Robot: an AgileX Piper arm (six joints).
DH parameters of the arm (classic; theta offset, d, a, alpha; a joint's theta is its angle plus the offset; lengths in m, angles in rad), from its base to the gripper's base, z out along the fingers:
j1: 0 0.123 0 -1.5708
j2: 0.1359 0 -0.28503 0
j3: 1.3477 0 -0.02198 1.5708
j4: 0 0.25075 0 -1.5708
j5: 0 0 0 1.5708
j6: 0 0.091 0 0
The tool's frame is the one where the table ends.
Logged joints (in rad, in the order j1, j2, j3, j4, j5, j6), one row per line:
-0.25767, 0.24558, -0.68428, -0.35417, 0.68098, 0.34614
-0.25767, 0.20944, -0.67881, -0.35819, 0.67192, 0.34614
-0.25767, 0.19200, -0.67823, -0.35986, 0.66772, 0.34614
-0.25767, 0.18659, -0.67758, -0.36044, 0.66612, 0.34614
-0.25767, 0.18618, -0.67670, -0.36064, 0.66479, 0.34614
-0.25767, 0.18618, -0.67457, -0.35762, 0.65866, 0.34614
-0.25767, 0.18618, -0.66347, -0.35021, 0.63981, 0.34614
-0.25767, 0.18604, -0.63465, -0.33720, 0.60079, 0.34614
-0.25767, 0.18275, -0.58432, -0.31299, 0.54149, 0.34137
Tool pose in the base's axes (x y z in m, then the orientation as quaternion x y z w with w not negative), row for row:
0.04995, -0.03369, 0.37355, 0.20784, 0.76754, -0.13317, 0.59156
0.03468, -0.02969, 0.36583, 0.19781, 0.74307, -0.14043, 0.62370
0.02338, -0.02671, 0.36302, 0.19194, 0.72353, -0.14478, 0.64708
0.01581, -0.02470, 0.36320, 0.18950, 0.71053, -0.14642, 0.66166
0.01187, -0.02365, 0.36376, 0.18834, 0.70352, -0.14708, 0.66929
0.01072, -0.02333, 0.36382, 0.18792, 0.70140, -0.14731, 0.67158
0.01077, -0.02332, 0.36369, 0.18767, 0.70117, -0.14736, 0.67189
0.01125, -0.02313, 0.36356, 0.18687, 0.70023, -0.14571, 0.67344
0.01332, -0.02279, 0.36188, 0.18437, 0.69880, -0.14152, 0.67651
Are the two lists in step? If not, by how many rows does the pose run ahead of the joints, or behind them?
The pose runs 2 rows behind the joints: the pose in row i belongs to the joints in row i - 2.
